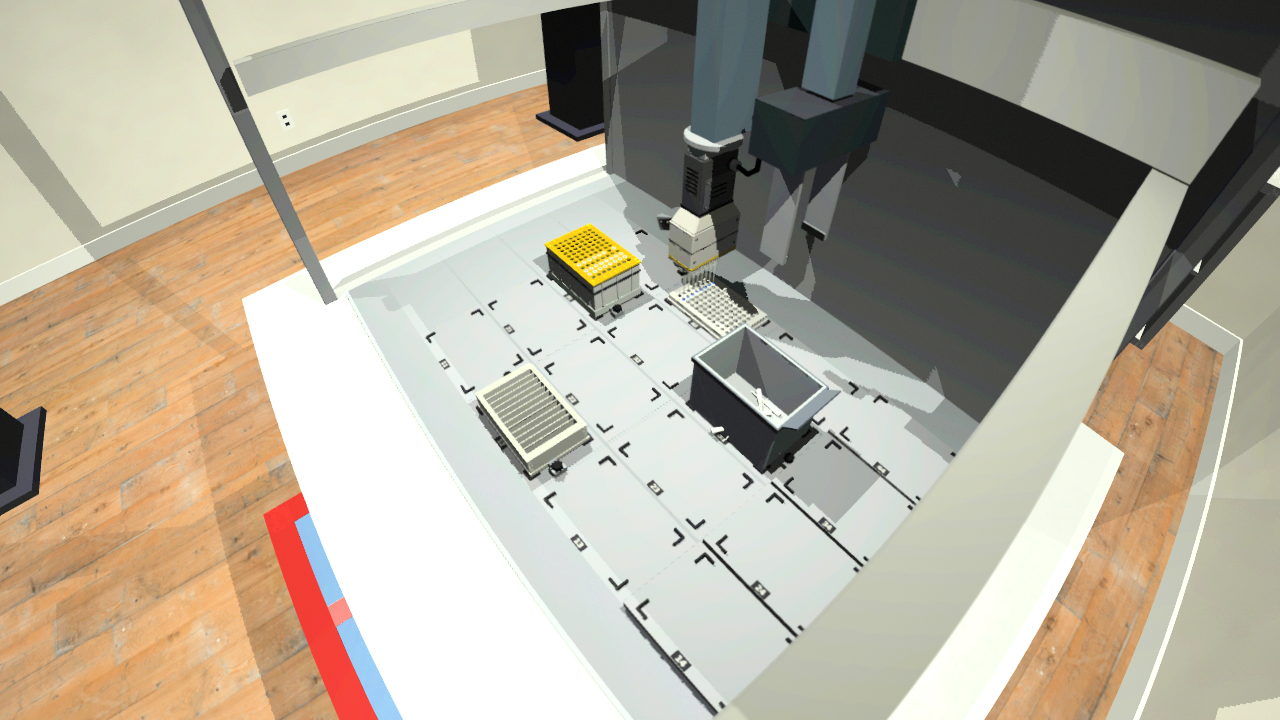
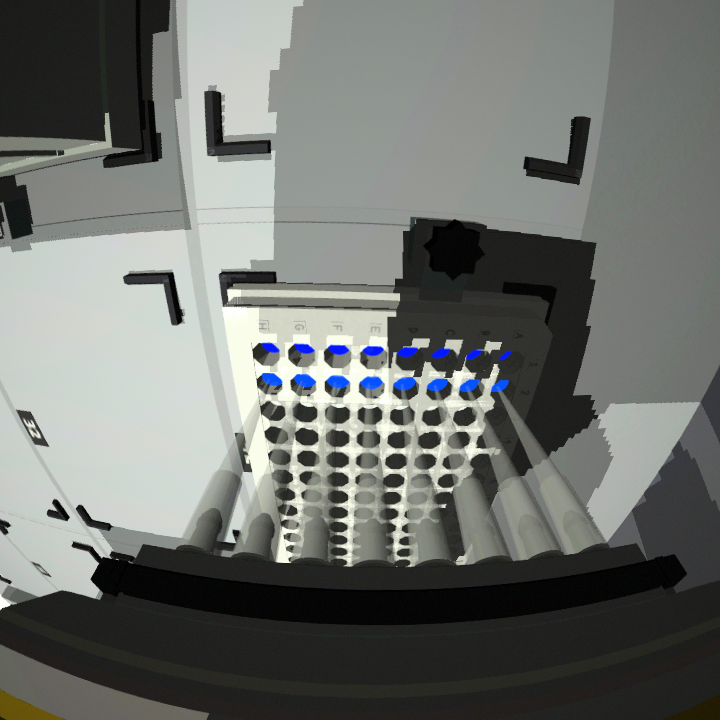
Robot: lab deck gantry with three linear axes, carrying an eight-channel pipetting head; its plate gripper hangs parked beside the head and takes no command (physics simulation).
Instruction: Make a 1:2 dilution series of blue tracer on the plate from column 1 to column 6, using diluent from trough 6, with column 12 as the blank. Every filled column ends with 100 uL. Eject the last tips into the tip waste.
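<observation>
The pipetting head (image 1: 703,236) (image 2: 382,604) is low over the white well plate (image 1: 761,318) (image 2: 295,317) and carries eight tips. The clear tips (image 2: 221,493) show no blue, and their lower ends are at column 2; whether they are inside the wells is hard to tell. Column 1 (image 2: 338,350) holds dark blue liquid, column 2 (image 2: 337,382) a lighter blue. No blue shows in the other columns; the far ones are partly hidden by tips. The trough block (image 1: 559,447) stands at the front left. The tip waste (image 1: 729,420) holds loose white tips. My plate gripper (image 1: 795,247) hangs parked, fingers apart and empty.
The yellow tip rack (image 1: 615,297) stands left of the plate, with white tips in part of it. A small white piece (image 1: 717,431) shows at the outer side of the tip waste. A dark clamp knob (image 2: 454,249) sits beyond the column 1 edge of the plate.
</observation>
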